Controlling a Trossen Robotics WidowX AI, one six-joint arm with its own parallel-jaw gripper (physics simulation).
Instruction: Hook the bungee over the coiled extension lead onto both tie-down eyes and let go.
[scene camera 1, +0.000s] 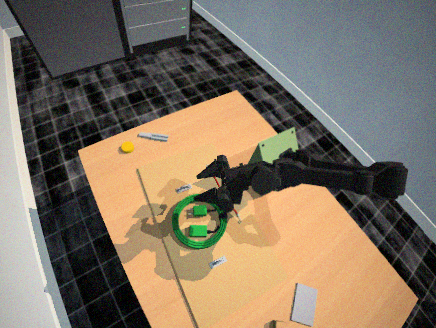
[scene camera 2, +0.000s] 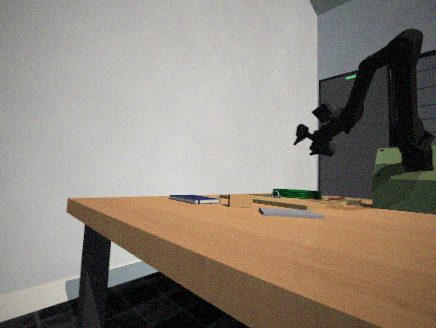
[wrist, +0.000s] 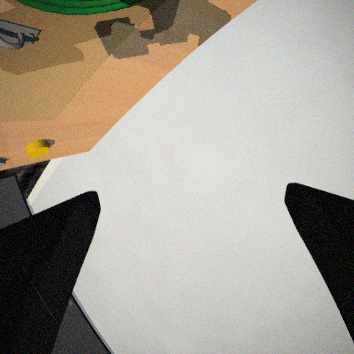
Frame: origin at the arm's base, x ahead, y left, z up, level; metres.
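Where they show: gripper, between the fingertips: (scene camera 1: 195, 187) (scene camera 2: 301, 149) (wrist: 193, 196); arm's base, origin of its link: (scene camera 2: 417, 164).
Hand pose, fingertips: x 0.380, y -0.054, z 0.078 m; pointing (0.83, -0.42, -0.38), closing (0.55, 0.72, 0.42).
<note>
Each offset is from my fingertips to the top centre of the thing. Level surfaces: height alone.
The green coiled extension lead {dx +0.004, dy +0.049, dz -0.182 m} (scene camera 1: 176, 222) (scene camera 2: 298, 193) (wrist: 75, 7) lies flat on the thin wooden board {dz -0.212 m} (scene camera 1: 250, 272) (wrist: 47, 97). One metal tie-down eye {dx -0.015, dy -0.093, dz -0.185 m} (scene camera 1: 183, 188) (wrist: 15, 35) is beyond the coil, the other tie-down eye {dx +0.028, dy +0.203, dz -0.185 m} (scene camera 1: 218, 262) on its opposite side. The red bungee (scene camera 1: 236, 215) lies on the arm's side of the coil, apart from both eyes; the arm hides its middle, and a pale hook shows at one end. My gripper (scene camera 1: 198, 187) (scene camera 2: 303, 149) (wrist: 193, 196) is open and empty, high above the board near the first eye.
A yellow disc {dx +0.098, dy -0.386, dz -0.205 m} (scene camera 1: 128, 147) (wrist: 38, 149) and a grey tool {dx -0.025, dy -0.388, dz -0.212 m} (scene camera 1: 153, 136) lie at the table's far end. A grey slab {dx -0.140, dy +0.494, dz -0.218 m} (scene camera 1: 304, 304) (scene camera 2: 290, 213), a blue book {dx +0.145, dy +0.514, dz -0.212 m} (scene camera 2: 194, 199) and a wooden block {dx -0.009, dy +0.491, dz -0.194 m} (scene camera 2: 241, 201) lie toward the other end. The green arm base (scene camera 1: 280, 145) (scene camera 2: 405, 195) stands beside the board.
</note>
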